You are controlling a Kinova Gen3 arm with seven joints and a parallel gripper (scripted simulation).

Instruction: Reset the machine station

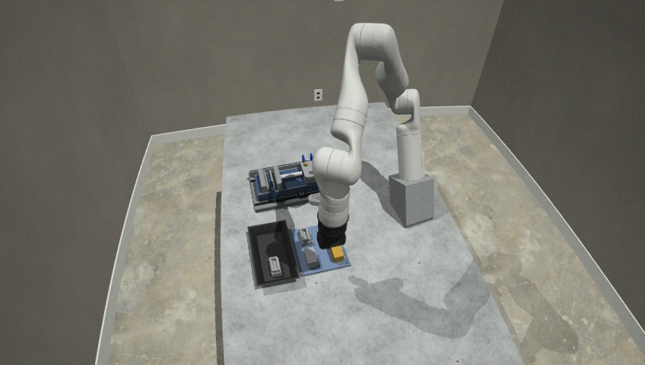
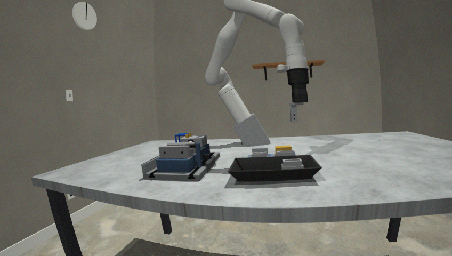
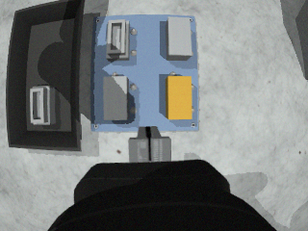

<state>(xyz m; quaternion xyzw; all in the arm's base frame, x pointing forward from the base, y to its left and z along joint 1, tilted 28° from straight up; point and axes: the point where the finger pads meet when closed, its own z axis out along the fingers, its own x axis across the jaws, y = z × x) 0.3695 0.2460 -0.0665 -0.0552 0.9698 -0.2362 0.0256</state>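
The yellow brass blank is 4 cm behind my hand, 4 cm to the right of it and 13 cm below it. Round my hand: vise 8 cm ahead, 38 cm to the right, 12 cm below.
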